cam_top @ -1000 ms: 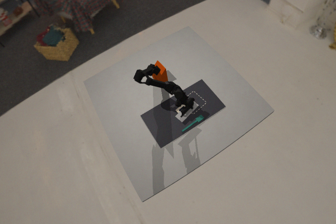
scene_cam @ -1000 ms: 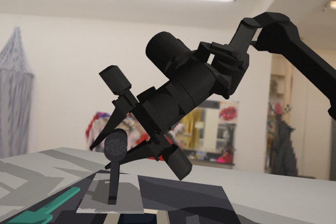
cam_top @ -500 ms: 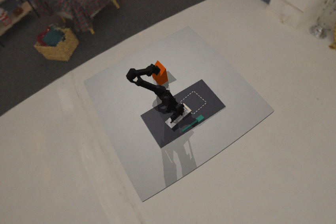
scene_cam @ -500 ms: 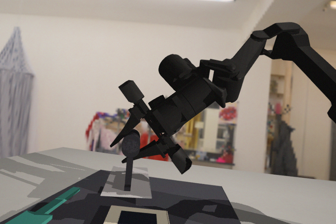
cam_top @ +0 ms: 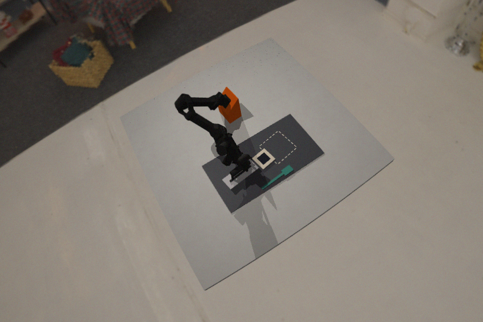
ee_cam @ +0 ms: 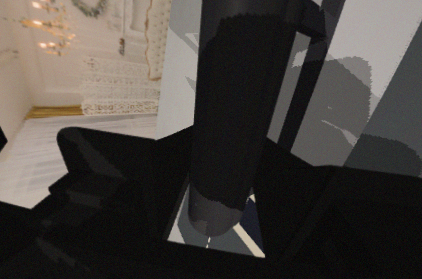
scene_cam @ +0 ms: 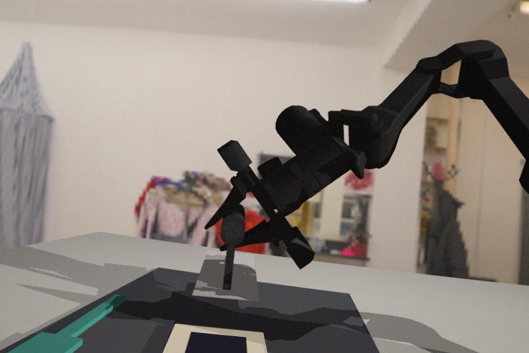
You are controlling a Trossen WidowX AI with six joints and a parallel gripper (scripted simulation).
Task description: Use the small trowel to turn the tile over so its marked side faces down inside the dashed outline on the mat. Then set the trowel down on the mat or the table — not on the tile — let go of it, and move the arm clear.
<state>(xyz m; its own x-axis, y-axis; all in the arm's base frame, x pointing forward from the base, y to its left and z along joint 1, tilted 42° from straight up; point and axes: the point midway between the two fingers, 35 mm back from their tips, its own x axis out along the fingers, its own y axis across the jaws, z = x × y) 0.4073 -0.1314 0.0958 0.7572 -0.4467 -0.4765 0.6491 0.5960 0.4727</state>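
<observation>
Right now the dark mat is 3 cm behind my gripper tip, 14 cm to the left of it and 11 cm below it. From my gripper tip the other things lie so: tan square tile: 4 cm behind, 14 cm to the left, 9 cm below; teal trowel: 11 cm ahead, 15 cm to the left, 9 cm below.
</observation>
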